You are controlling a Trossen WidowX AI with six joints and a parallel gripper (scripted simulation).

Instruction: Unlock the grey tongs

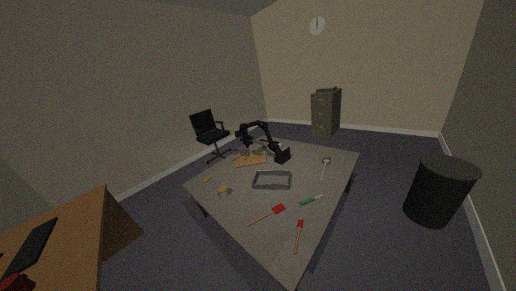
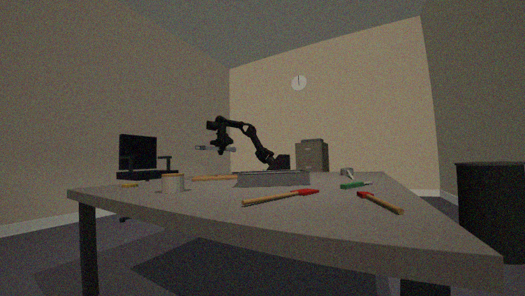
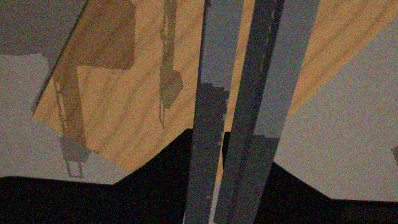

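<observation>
Now: the wooden board 150 mm below my gripper tip. Also, from my gripper tip: yellow disc: 510 mm ahead, 140 mm below, 100 mm to the right; roasting tin: 460 mm to the left, 120 mm below, 120 mm ahead; green-handled tool: 830 mm to the left, 150 mm below, 90 mm ahead.
</observation>
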